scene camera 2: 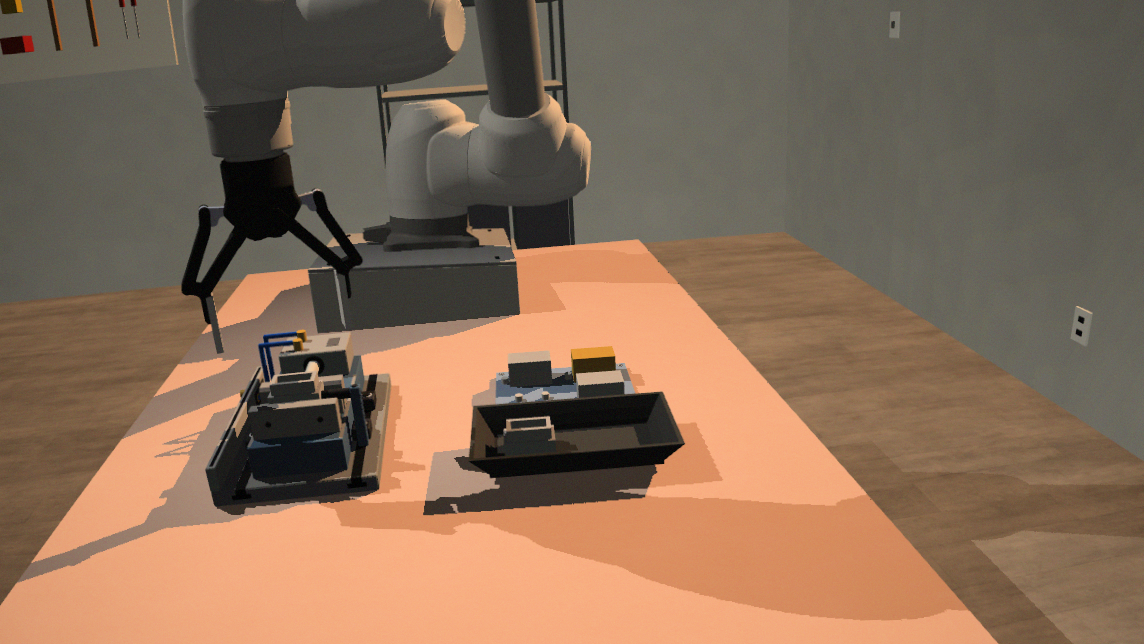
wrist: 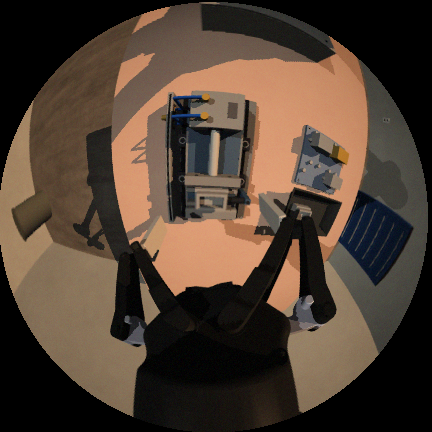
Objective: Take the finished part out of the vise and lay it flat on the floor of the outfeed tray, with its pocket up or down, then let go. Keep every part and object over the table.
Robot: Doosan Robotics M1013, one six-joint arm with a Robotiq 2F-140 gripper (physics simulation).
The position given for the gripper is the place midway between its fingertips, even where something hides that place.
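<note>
Scene camera 2 has the gripper (scene camera 2: 284, 336), and an orange block (scene camera 2: 597, 359) is in there with it. In the wrist view you get the gripper (wrist: 209, 212) again.
</note>
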